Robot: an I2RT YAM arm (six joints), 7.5 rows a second.
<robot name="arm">
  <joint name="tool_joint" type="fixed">
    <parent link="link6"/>
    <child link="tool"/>
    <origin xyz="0 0 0" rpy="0 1.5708 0"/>
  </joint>
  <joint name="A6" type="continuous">
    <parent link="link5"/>
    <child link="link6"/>
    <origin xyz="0.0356 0 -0.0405" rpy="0 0 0"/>
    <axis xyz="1 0 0"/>
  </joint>
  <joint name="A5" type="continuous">
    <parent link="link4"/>
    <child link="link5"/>
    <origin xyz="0.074 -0.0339 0.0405" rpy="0 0 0"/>
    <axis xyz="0 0 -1"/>
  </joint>
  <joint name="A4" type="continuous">
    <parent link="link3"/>
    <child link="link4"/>
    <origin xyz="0.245 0.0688 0.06" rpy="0 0 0"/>
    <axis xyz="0 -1 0"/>
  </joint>
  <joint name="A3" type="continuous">
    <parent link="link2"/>
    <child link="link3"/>
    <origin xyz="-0.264 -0.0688 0" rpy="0 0 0"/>
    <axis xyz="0 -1 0"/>
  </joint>
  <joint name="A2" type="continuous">
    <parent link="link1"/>
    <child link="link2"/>
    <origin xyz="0.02 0.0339 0.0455" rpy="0 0 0"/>
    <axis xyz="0 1 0"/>
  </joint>
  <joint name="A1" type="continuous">
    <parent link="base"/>
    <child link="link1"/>
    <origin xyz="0 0 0.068" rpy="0 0 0"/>
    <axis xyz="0 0 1"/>
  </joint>
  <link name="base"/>
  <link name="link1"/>
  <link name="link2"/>
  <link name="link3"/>
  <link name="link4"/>
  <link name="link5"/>
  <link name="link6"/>
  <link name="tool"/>
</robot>
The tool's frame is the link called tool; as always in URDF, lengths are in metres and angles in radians. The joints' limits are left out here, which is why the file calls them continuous.
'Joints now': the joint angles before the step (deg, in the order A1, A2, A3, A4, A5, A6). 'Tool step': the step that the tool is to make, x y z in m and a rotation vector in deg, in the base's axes. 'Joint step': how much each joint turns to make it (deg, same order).
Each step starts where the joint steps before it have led.
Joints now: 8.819, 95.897, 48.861, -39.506, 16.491, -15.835
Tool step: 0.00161, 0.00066, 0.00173, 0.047, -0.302, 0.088
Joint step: 0.087, 0.000, 0.459, -0.153, 0.000, -0.001
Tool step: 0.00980, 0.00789, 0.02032, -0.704, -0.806, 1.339
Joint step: 1.400, -0.458, 4.766, -4.548, 0.831, 0.002
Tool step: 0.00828, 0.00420, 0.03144, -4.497, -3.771, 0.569
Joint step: 1.136, -2.055, 5.180, -4.392, 5.158, 0.041
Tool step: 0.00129, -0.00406, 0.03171, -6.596, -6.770, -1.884
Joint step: 0.044, -3.650, 2.884, -1.485, 8.022, 0.636
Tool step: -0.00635, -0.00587, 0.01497, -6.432, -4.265, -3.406
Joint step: -0.110, -2.732, 0.045, -0.942, 7.715, 1.900
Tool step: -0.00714, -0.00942, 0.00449, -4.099, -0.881, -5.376
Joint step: -1.158, -0.875, -0.001, -3.518, 5.027, 4.197
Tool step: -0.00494, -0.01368, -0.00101, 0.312, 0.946, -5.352
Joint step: -2.733, -0.001, -0.001, -3.387, 0.000, 3.650
